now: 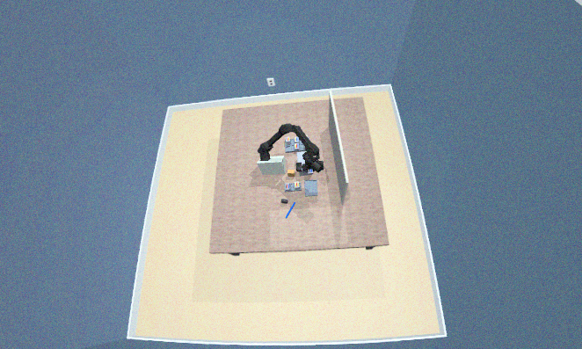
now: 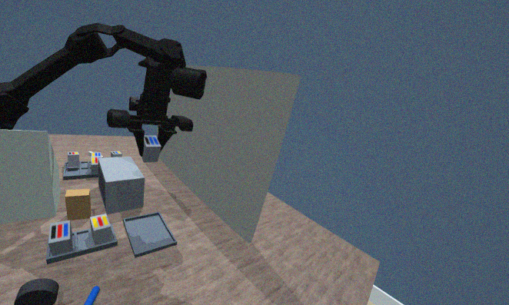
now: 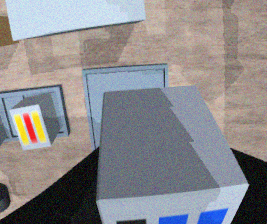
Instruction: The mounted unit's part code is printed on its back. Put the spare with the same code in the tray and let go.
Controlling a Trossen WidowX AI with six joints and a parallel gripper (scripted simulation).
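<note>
Now: gripper tip 180 mm above the flat grey tray and 60 mm to the left of it. From my gripper tip the other things lie so: holder: 180 mm below, 140 mm behind, 60 mm to the right; then grey spare block: 30 mm above; then grey panel: 180 mm ahead, 170 mm to the left, 40 mm above.
</note>
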